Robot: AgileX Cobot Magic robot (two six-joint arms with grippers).
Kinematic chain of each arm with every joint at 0, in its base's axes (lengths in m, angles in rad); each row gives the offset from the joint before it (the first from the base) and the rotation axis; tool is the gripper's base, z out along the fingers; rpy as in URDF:
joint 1: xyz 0 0 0.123 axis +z
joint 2: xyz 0 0 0 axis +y
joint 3: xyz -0.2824 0 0.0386 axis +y
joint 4: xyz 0.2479 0 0.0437 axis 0.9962 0 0.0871
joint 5: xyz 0 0 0 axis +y
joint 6: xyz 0.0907 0 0.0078 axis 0.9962 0 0.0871
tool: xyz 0 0 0 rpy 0 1.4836 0
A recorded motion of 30 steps. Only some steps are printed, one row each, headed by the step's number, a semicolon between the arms.
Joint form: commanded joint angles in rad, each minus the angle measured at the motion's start. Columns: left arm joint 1, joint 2, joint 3, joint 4, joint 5, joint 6; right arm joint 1, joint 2, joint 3, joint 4, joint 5, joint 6.
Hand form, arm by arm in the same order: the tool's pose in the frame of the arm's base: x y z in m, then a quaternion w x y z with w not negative. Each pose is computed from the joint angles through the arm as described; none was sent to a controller.
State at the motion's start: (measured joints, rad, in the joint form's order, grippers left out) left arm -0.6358 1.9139 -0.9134 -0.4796 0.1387 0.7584; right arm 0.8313 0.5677 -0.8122 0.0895 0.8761 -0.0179
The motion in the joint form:
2: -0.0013 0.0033 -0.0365 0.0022 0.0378 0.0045; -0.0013 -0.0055 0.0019 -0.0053 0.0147 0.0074
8: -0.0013 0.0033 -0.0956 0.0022 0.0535 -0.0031; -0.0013 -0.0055 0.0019 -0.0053 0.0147 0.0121
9: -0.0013 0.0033 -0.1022 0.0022 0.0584 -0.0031; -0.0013 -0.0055 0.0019 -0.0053 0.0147 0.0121
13: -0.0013 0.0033 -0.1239 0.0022 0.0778 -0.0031; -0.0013 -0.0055 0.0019 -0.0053 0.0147 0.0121
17: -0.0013 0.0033 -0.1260 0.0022 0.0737 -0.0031; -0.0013 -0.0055 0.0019 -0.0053 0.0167 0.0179
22: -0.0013 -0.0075 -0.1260 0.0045 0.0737 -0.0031; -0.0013 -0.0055 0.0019 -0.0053 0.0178 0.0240
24: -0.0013 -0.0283 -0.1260 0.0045 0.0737 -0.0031; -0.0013 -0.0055 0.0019 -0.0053 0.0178 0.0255
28: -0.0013 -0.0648 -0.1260 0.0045 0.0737 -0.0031; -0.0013 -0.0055 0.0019 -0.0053 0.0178 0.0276
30: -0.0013 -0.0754 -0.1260 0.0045 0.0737 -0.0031; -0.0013 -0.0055 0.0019 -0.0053 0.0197 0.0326
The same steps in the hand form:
2: 0.2809 -0.2171 0.1180 0.25282 0.44127 0.85695 -0.08361; 0.0553 0.0693 0.3615 0.42897 -0.34963 0.80009 0.23152
8: 0.2915 -0.2258 0.1310 0.27327 0.43740 0.85186 -0.09131; 0.0553 0.0693 0.3615 0.42842 -0.34775 0.80091 0.23253
9: 0.2924 -0.2267 0.1323 0.27413 0.43773 0.85129 -0.09247; 0.0553 0.0693 0.3615 0.42842 -0.34775 0.80091 0.23253
13: 0.2951 -0.2296 0.1367 0.27546 0.43928 0.84959 -0.09669; 0.0553 0.0693 0.3615 0.42842 -0.34775 0.80091 0.23253
17: 0.2958 -0.2299 0.1374 0.27833 0.43865 0.84902 -0.09631; 0.0552 0.0692 0.3614 0.42694 -0.34566 0.80234 0.23342
22: 0.2957 -0.2298 0.1414 0.28347 0.43909 0.84706 -0.09659; 0.0552 0.0692 0.3613 0.42579 -0.34334 0.80363 0.23453
24: 0.2953 -0.2295 0.1492 0.29325 0.43812 0.84405 -0.09816; 0.0552 0.0692 0.3613 0.42561 -0.34274 0.80388 0.23485
28: 0.2943 -0.2288 0.1629 0.31034 0.43630 0.83854 -0.10088; 0.0552 0.0692 0.3613 0.42537 -0.34189 0.80424 0.23530
30: 0.2940 -0.2285 0.1668 0.31528 0.43575 0.83689 -0.10166; 0.0551 0.0691 0.3612 0.42402 -0.34010 0.80550 0.23603

